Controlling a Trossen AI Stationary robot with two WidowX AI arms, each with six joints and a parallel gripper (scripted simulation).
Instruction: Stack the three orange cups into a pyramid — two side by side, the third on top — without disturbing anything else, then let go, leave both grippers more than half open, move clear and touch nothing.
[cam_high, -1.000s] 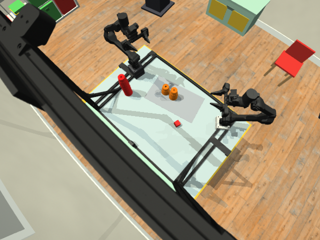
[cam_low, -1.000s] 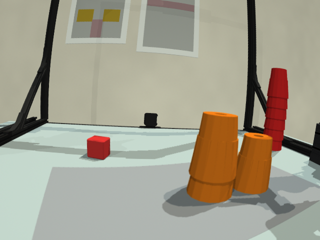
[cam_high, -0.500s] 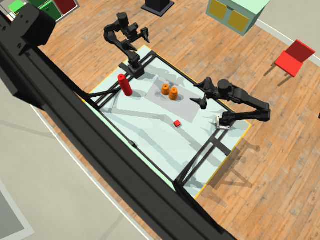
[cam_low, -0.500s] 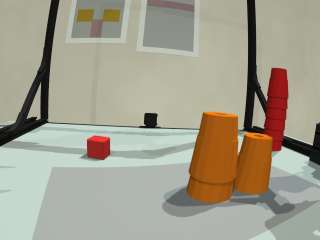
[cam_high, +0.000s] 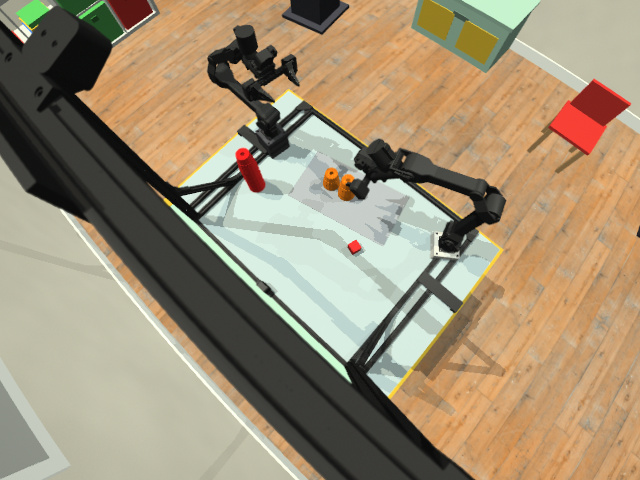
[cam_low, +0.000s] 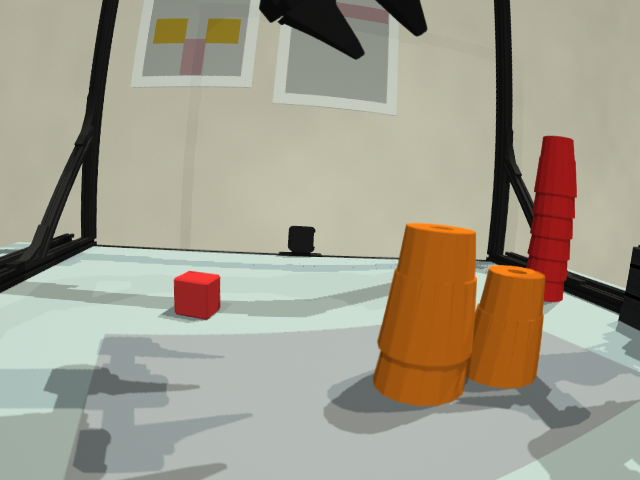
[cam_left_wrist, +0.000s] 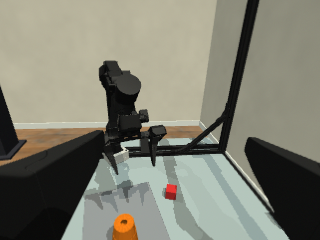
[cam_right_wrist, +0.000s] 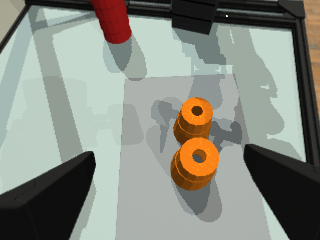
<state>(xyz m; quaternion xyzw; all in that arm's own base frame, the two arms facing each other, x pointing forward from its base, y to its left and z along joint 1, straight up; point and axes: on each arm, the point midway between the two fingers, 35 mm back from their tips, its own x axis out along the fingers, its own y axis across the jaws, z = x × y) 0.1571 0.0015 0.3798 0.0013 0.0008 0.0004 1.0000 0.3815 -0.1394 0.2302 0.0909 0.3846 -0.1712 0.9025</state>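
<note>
Now: right hand 30 mm short of the grey mat, 40 mm to the right of it and 280 mm above it. Round my right hand: small red cube 150 mm behind, 100 mm to the right, 260 mm below.
</note>
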